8 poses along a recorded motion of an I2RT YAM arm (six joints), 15 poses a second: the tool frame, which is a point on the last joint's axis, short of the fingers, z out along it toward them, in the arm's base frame.
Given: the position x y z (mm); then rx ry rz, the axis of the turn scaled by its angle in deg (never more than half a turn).
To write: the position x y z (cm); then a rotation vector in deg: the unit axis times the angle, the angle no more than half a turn. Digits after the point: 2 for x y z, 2 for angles.
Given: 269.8, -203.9, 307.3, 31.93, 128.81, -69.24
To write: 26.98, -20.39, 30.73, 31.93, 128.81, -69.24
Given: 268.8, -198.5, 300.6, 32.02, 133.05, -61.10
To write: 26.88, -19.85, 30.06, 32.02, 133.05, -61.10
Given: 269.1, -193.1, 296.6, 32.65, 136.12, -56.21
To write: 26.91, -19.31, 29.66, 32.65, 136.12, -56.21
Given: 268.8, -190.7, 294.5, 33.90, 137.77, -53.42
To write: 26.88, -19.07, 29.45, 33.90, 137.77, -53.42
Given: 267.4, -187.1, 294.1, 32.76, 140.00, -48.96
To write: 26.74, -18.71, 29.41, 32.76, 140.00, -48.96
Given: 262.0, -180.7, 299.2, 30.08, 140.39, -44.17
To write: 26.20, -18.07, 29.92, 30.08, 140.39, -44.17
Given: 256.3, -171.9, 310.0, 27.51, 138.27, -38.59
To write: 25.63, -17.19, 31.00, 27.51, 138.27, -38.59
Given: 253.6, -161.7, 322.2, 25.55, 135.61, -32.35
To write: 25.36, -16.17, 32.22, 25.55, 135.61, -32.35
